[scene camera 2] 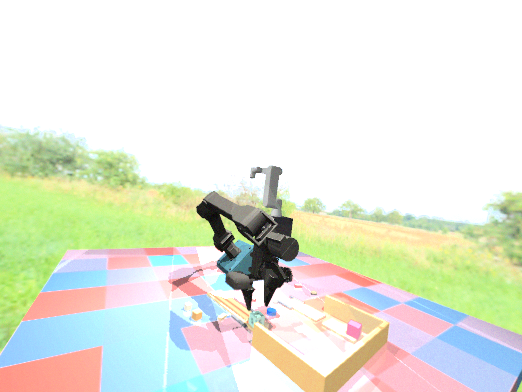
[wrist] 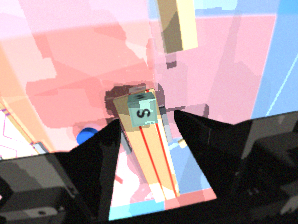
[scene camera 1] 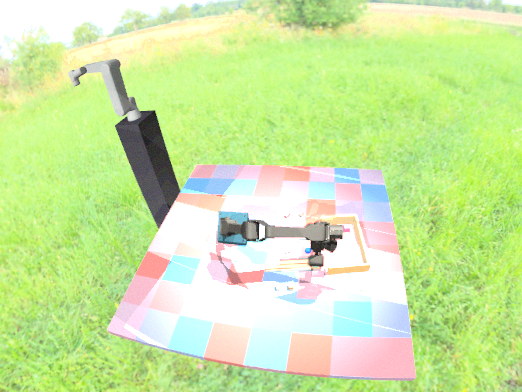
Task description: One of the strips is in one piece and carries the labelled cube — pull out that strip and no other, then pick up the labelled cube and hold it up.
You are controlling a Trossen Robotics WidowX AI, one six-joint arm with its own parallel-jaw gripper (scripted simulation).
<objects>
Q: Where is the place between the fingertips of my gripper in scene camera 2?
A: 257,308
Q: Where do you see a strip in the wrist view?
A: At 149,143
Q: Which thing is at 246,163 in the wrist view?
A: My gripper.
</objects>
